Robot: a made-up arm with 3 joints. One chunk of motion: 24 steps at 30 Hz.
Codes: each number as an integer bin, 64 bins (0 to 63) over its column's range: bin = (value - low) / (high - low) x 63, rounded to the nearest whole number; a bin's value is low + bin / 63 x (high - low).
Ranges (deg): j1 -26..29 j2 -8..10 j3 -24..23
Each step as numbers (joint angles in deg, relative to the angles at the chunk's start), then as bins.
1 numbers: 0.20 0.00 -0.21
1 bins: 30 28 32
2 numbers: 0.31 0.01 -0.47
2 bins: 30 28 32
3 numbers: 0.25 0.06 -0.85
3 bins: 30 28 31
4 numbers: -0.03 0.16 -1.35
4 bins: 30 29 30
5 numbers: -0.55 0.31 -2.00
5 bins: 29 29 29
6 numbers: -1.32 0.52 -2.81
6 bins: 28 30 28
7 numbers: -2.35 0.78 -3.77
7 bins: 27 31 27
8 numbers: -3.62 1.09 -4.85
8 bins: 26 32 26
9 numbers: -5.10 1.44 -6.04
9 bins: 24 33 24
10 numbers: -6.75 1.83 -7.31
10 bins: 22 34 22
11 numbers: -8.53 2.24 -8.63
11 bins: 20 36 21
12 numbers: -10.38 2.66 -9.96
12 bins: 18 37 19
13 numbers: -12.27 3.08 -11.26
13 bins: 16 39 17
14 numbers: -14.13 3.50 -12.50
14 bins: 14 40 15
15 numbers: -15.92 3.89 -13.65
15 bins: 12 42 14
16 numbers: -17.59 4.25 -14.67
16 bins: 10 43 13
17 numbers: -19.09 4.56 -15.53
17 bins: 8 44 11
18 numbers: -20.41 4.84 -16.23
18 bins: 6 45 10
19 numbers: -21.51 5.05 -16.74
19 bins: 5 46 10
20 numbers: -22.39 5.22 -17.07
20 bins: 4 46 9
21 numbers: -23.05 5.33 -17.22
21 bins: 3 47 9
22 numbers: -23.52 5.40 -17.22
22 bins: 3 47 9
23 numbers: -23.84 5.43 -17.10
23 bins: 2 47 9
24 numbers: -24.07 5.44 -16.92
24 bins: 2 47 9
